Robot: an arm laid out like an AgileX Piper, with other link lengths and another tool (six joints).
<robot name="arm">
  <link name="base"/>
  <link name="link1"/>
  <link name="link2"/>
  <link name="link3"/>
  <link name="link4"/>
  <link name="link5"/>
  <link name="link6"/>
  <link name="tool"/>
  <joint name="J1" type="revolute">
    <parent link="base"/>
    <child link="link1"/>
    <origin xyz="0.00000 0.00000 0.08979" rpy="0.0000 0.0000 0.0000"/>
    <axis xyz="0 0 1"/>
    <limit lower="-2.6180" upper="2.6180"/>
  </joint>
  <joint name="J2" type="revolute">
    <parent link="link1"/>
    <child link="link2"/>
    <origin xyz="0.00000 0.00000 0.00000" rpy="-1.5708 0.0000 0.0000"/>
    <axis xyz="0 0 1"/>
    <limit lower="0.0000" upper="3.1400"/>
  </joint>
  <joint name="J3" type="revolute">
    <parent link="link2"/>
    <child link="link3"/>
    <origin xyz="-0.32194 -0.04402 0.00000" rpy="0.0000 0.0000 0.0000"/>
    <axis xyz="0 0 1"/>
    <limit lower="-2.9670" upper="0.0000"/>
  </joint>
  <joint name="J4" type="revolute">
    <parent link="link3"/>
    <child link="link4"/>
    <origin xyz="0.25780 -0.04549 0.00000" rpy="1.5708 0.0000 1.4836"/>
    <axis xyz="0 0 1"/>
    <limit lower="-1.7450" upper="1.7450"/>
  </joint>
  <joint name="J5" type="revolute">
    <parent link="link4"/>
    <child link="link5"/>
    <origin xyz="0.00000 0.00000 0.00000" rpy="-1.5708 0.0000 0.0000"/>
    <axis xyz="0 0 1"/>
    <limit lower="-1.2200" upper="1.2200"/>
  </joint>
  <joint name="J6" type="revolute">
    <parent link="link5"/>
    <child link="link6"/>
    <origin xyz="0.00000 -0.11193 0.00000" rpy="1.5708 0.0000 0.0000"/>
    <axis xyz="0 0 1"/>
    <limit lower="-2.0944" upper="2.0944"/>
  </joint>
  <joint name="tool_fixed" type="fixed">
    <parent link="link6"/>
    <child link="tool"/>
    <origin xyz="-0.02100 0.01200 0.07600" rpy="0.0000 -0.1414 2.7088"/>
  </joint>
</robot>
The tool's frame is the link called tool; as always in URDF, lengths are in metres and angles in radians.
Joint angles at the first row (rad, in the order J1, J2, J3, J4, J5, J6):
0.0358, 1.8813, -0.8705, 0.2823, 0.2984, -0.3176
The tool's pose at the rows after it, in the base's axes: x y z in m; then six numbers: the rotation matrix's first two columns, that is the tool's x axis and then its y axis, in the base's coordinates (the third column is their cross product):
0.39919 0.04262 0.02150 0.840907 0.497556 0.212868 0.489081 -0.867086 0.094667
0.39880 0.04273 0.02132 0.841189 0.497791 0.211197 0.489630 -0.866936 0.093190
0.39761 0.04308 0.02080 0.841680 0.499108 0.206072 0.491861 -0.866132 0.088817
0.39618 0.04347 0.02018 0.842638 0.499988 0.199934 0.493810 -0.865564 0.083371
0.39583 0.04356 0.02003 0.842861 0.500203 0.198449 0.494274 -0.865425 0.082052
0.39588 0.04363 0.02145 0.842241 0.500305 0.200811 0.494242 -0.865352 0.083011
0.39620 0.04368 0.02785 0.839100 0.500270 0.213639 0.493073 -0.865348 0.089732
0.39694 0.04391 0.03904 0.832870 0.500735 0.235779 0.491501 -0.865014 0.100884
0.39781 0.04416 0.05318 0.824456 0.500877 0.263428 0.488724 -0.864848 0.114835
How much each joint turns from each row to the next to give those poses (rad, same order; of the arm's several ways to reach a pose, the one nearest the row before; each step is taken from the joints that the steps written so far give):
0.0000, 0.0000, 0.0000, 0.0000, 0.0000, 0.0000
0.0000, 0.0000, 0.0000, 0.0000, 0.0023, 0.0000
0.0000, 0.0001, 0.0000, 0.0003, 0.0071, -0.0010
0.0000, 0.0000, 0.0000, 0.0000, 0.0085, 0.0000
0.0000, 0.0000, 0.0000, 0.0000, 0.0021, 0.0000
0.0000, -0.0039, 0.0000, 0.0000, 0.0012, 0.0000
0.0000, -0.0175, 0.0019, 0.0000, 0.0008, 0.0000
0.0000, -0.0294, 0.0013, 0.0008, 0.0029, -0.0012
0.0000, -0.0364, 0.0000, 0.0000, 0.0044, 0.0000

